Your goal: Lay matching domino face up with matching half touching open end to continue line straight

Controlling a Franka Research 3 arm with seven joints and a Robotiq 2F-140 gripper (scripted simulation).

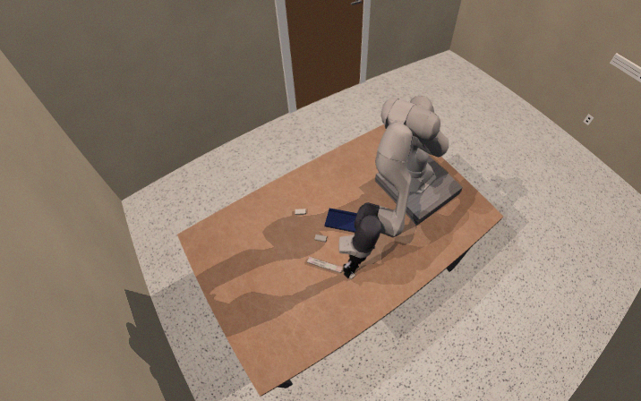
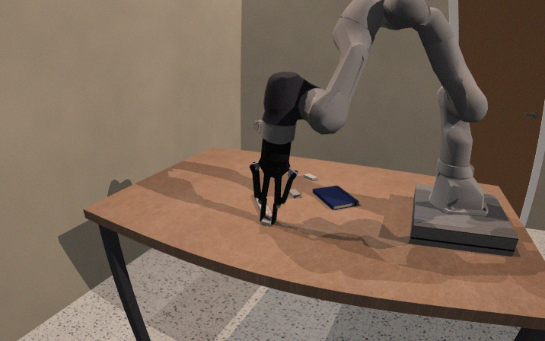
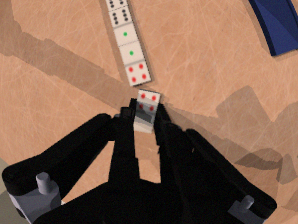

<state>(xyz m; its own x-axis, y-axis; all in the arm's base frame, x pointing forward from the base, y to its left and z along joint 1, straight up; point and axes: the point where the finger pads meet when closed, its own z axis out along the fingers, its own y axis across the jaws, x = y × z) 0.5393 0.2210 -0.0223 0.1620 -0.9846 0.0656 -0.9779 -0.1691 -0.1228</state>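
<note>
The domino is 3 cm below my hand. The rest, counted from my hand: dark blue book: 25 cm to the right, 13 cm behind, 3 cm below.
</note>
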